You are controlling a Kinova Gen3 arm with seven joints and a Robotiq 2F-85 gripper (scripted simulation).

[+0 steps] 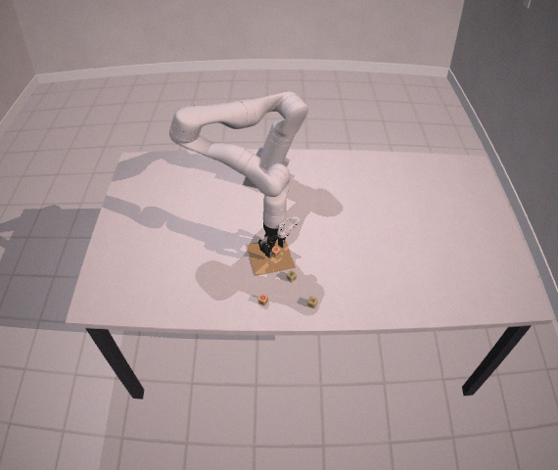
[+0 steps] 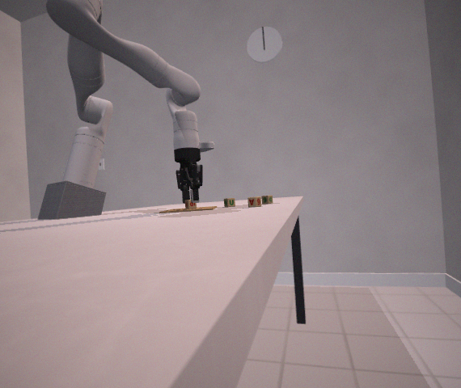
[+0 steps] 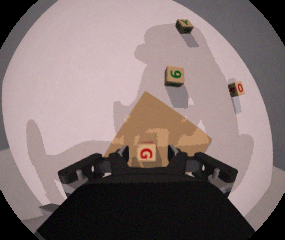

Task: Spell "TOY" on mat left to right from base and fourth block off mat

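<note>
The mat is 3 cm below my hand, 1 cm to the right of it and 1 cm ahead of it.
</note>
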